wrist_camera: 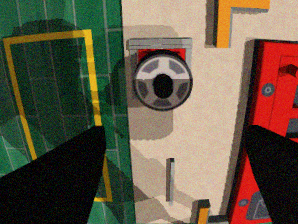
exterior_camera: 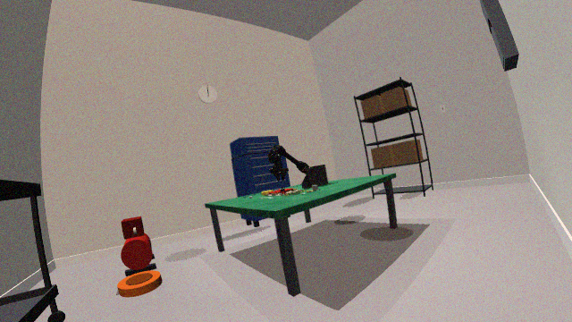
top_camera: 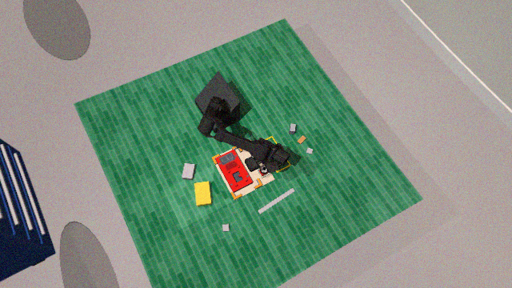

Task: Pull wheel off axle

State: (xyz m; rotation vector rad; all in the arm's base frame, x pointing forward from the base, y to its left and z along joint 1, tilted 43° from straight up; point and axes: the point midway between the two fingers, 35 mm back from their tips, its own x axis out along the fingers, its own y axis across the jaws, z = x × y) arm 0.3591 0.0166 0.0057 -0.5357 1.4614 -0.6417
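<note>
My gripper tip is now 7 cm above the wheel. The rest, counted from my gripper tip: grey block (19 cm behind, 31 cm to the right, 10 cm below); then yellow block (6 cm behind, 31 cm to the right, 10 cm below); then long grey bar (16 cm ahead, 2 cm to the right, 11 cm below).
</note>
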